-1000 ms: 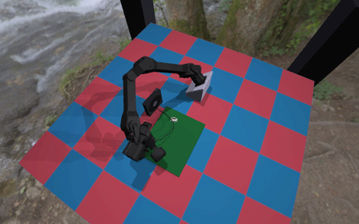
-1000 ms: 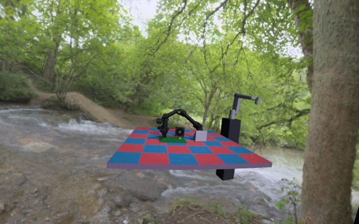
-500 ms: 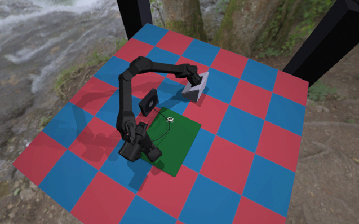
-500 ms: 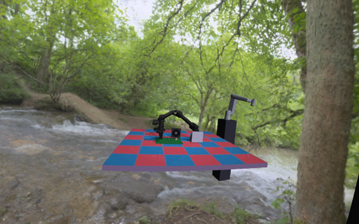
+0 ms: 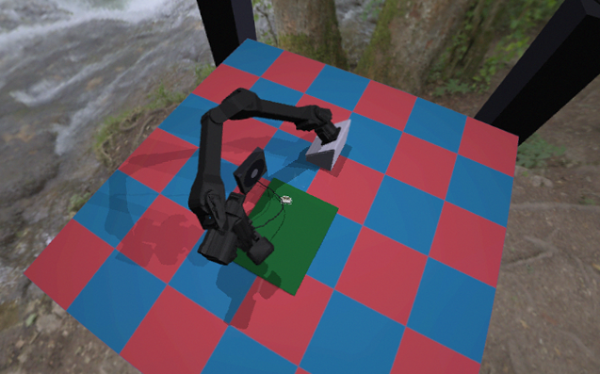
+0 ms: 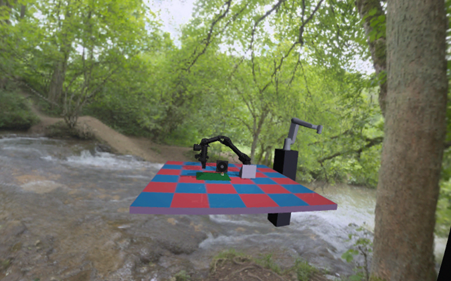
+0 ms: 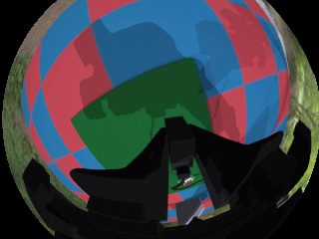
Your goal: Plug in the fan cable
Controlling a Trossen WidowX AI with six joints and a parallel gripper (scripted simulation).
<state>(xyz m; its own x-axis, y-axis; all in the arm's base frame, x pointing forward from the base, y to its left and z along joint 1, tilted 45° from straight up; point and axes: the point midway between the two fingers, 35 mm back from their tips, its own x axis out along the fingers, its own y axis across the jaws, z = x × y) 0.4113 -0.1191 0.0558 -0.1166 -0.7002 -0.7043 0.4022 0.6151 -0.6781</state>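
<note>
My gripper tip is now 18 cm past the four-pin header, 5 cm to the right of it and 7 cm above it. The rest, counted from my gripper tip: black fan (22 cm behind, 8 cm to the right, 1 cm below); green board (8 cm behind, 8 cm to the left, 8 cm below); black plug (1 cm behind, 1 cm above).
</note>
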